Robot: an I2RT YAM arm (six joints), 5 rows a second.
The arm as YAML. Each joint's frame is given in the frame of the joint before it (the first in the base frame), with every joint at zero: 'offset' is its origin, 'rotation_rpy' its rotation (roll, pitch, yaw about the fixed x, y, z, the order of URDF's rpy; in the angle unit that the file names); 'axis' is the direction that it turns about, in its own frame. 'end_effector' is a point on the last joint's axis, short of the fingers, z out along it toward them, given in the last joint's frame.
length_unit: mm
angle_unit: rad
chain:
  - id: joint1
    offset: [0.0, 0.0, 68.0]
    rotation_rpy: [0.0, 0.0, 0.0]
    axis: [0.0, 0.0, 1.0]
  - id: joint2
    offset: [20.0, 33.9, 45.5]
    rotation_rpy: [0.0, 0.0, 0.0]
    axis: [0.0, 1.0, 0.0]
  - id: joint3
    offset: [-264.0, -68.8, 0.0]
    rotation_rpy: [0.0, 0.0, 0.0]
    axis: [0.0, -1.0, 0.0]
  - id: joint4
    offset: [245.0, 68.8, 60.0]
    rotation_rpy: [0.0, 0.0, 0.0]
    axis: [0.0, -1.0, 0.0]
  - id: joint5
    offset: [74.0, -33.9, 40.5]
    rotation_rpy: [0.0, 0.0, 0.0]
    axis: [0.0, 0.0, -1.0]
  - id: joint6
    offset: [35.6, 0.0, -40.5]
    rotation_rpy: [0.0, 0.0, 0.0]
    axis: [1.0, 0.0, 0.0]
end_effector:
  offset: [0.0, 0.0, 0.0]
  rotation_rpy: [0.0, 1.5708, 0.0]
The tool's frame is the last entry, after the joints.
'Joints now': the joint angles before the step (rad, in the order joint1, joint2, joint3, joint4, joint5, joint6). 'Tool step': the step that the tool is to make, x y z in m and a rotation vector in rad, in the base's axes. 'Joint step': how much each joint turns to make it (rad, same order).
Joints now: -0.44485 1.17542 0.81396 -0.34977 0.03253 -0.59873
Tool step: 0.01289 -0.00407 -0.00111 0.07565 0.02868 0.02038
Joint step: -0.00002 0.07331 0.06070 -0.04602 -0.05280 0.02752
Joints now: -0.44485 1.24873 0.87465 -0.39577 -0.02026 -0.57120
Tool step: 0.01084 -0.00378 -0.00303 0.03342 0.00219 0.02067
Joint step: 0.00000 0.05367 0.02992 0.00763 -0.03524 0.00632
